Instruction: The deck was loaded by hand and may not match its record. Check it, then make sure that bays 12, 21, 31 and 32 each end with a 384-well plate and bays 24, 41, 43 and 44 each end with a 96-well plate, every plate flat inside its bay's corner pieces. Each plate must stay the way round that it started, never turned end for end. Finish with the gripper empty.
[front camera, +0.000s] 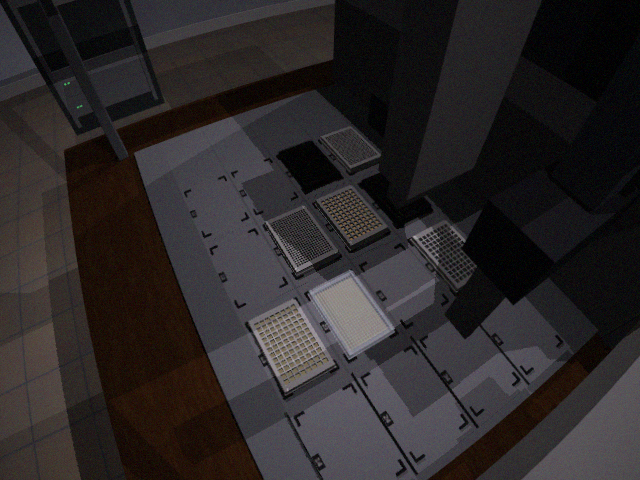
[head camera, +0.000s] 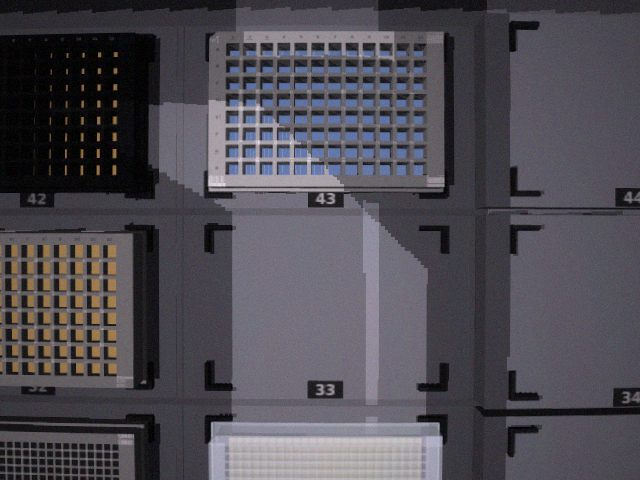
Labels:
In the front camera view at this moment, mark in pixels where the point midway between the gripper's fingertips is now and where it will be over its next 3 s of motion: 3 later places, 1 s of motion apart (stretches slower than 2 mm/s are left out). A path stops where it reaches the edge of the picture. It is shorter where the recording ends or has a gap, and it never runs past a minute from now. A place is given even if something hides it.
My gripper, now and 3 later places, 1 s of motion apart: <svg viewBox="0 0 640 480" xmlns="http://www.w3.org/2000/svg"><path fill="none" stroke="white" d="M488 302L479 244L409 133L405 153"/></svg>

